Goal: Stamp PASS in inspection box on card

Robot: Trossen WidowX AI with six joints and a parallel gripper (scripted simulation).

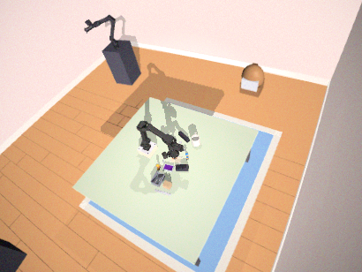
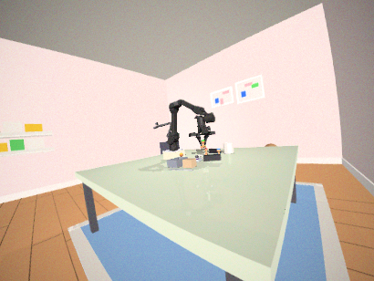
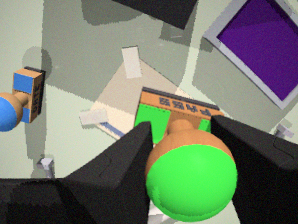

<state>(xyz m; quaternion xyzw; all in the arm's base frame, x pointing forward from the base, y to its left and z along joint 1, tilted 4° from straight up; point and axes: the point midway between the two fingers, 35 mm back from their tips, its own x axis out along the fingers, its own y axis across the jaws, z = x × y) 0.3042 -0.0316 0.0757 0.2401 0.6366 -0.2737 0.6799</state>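
My gripper tip is 80 mm short of the dark block, 80 mm above it and 40 mm to the left of it. Round my gripper tip: purple ink pad (90 mm below, 70 mm to the right, 40 mm behind); then green-knobbed stamp (right at my gripper tip); then pale card (100 mm below, 40 mm to the left, 20 mm behind).
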